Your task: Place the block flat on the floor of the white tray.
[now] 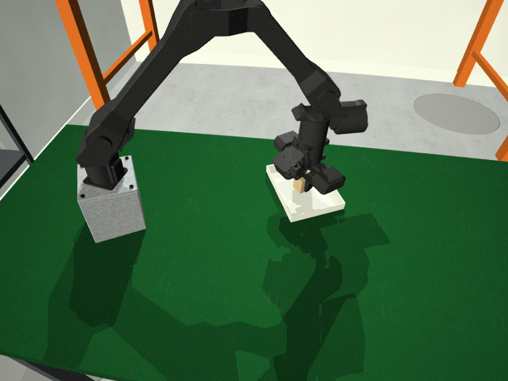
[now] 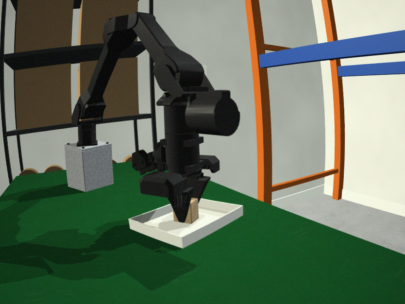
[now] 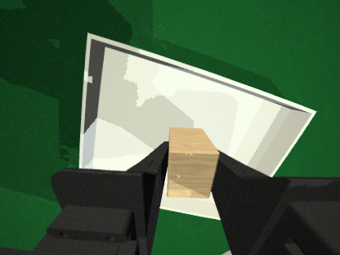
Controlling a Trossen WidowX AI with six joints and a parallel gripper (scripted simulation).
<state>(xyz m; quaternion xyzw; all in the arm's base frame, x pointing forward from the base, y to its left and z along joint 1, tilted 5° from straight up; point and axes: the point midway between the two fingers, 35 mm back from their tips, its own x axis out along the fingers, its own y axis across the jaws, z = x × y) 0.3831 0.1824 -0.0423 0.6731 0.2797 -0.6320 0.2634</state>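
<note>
Now: hand 20 mm above the wooden block. From my hand the other things lie so: white tray 40 mm below.
</note>
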